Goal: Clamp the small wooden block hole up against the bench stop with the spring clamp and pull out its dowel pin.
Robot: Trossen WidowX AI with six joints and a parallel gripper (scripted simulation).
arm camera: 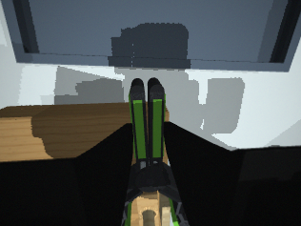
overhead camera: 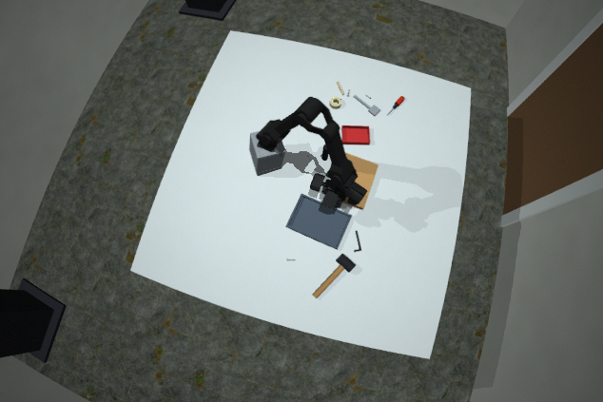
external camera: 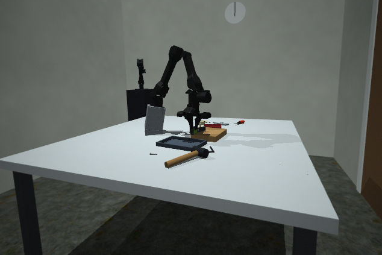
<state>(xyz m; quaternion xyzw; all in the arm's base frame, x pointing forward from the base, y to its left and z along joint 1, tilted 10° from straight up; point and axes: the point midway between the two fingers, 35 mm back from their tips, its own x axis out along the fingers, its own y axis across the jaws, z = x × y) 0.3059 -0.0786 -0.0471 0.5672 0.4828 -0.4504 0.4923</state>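
Right now my hand is 9 cm to the right of the dowel pin, 4 cm above it and 1 cm short of it. Round my hand: dark tray: 11 cm to the right, 8 cm below, 2 cm behind; then wooden board: 10 cm to the left, 8 cm below, 6 cm ahead; then small wooden block: 9 cm to the left, 5 cm below.
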